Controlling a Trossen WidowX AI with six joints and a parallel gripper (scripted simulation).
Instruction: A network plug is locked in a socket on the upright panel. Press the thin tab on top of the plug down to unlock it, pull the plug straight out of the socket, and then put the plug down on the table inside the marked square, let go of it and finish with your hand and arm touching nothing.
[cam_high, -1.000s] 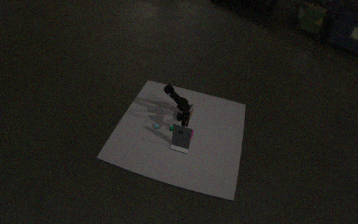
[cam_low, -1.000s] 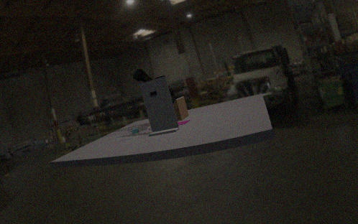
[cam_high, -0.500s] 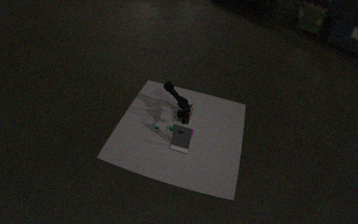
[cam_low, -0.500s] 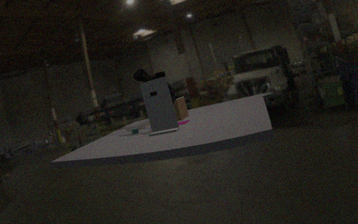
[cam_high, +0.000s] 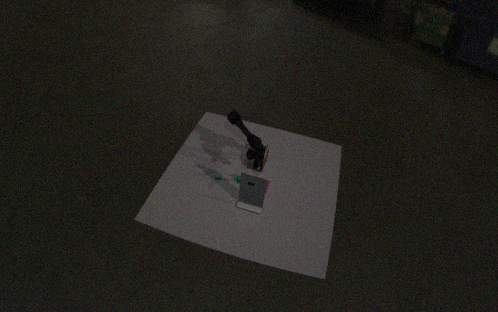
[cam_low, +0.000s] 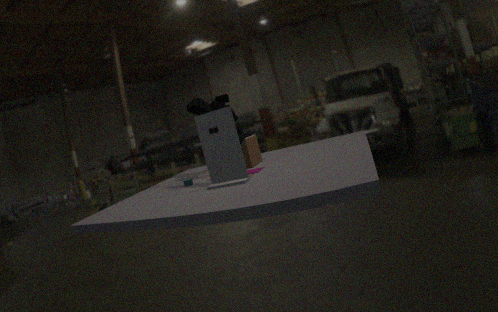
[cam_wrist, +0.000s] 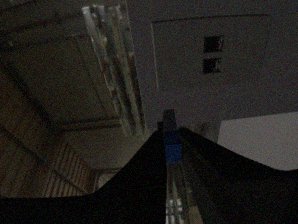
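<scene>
My gripper tip is 280 mm above the marked square and 100 mm past it. Round my gripper tip: upright panel (140 mm below, 110 mm ahead); then plug (right at my gripper tip); then teal object (300 mm to the right, 270 mm below, 30 mm behind).
</scene>
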